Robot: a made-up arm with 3 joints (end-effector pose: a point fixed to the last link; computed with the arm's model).
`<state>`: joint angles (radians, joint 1 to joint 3).
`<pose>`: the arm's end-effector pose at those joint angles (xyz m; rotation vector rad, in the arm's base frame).
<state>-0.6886 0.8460 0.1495</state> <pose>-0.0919 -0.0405 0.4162 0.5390 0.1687 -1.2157</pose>
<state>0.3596 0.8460 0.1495</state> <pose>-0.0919 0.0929 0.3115 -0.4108 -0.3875 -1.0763</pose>
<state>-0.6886 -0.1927 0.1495</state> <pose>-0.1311 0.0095 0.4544 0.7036 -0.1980 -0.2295</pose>
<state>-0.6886 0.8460 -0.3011</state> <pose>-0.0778 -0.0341 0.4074 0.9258 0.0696 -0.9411</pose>
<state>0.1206 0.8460 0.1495</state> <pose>-0.0905 0.0735 0.3469 -0.1956 -0.2640 -1.1276</pose>
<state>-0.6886 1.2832 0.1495</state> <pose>-0.0977 -0.0650 0.3958 0.4272 0.3357 -1.6192</pose>
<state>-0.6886 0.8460 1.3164</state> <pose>-0.1080 -0.0339 0.4566 -0.5848 0.4037 -1.7372</pose>
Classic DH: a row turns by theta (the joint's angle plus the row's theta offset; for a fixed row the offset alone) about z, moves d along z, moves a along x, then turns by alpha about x. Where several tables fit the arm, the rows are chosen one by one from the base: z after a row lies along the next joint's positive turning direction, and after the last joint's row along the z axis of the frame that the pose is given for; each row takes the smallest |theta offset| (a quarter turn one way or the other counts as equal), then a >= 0, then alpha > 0; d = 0 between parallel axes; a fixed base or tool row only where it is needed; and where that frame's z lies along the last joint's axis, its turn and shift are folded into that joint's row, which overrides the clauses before.
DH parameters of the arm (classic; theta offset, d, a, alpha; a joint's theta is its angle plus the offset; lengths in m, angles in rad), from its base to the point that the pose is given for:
base (fixed): 1.5143 0.2417 -0.0698 -1.4991
joint 1: 0 0.1678 0.1157 -1.6425
joint 2: -0.3767 -0.0546 0.0814 0.7729
joint 3: -0.0385 -0.0894 -0.0385 2.1797
tool (fixed): -2.1263 -0.0128 0 0

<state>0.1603 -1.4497 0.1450</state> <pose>-0.2191 0.1223 0.3351 0.0134 -0.0577 1.1593</pose>
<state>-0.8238 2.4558 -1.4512</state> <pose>-0.1410 -0.1283 0.3099 1.3369 -0.4023 -1.8810</pose>
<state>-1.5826 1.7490 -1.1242</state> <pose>-0.0886 -0.1577 0.2932 2.1359 0.3632 -1.5088</pose>
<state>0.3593 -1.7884 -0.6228</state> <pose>-0.2580 0.1149 0.2868 0.1312 0.8767 1.8217</pose>
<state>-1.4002 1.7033 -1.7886</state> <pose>-0.0594 -0.1524 0.3218 2.4562 -0.3928 -1.0138</pose>
